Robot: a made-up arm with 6 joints.
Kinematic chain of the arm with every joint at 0, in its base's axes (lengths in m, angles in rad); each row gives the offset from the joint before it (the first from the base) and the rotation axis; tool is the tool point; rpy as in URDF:
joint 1: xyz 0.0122 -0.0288 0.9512 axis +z
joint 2: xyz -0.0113 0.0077 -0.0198 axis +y
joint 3: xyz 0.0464 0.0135 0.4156 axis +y
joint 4: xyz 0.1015 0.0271 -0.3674 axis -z
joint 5: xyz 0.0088 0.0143 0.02 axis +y
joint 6: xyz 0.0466 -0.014 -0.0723 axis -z
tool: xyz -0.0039 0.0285 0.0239 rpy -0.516 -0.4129 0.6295
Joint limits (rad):
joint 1: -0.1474..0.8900
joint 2: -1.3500..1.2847
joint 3: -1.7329..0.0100
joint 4: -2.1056..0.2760
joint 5: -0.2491..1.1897
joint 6: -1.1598..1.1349
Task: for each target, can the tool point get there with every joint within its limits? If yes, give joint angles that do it. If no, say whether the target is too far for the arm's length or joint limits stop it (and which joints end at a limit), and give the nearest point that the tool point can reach.
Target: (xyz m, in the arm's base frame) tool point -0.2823 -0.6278 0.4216
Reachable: no: joint limits stop it (at a limit: joint 1, joint 2, joint 4, joint 5) | nearest point 0.1055 -0.0189 0.7054 | short by 0.776 m
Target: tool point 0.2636 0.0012 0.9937
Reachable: yes | joints -0.0499 0.0088 -0.3645 -1.4929 0.8995 -0.3133
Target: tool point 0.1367 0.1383 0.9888
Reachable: yes | joints 0.7380 -0.0959 -0.2513 -1.8979 0.8307 -0.0540
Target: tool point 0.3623 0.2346 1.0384
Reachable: yes | joints 0.4154 0.2516 -0.8565 -1.4907 0.0583 0.0235
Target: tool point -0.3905 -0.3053 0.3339
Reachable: no: joint limits stop it (at a limit: joint 1, joint 2, joint 6) | nearest point -0.0085 0.0443 0.7290 | short by 0.651 m
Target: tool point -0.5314 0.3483 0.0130
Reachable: no: too far | nearest point 0.0653 0.2152 0.6130 | short by 0.857 m
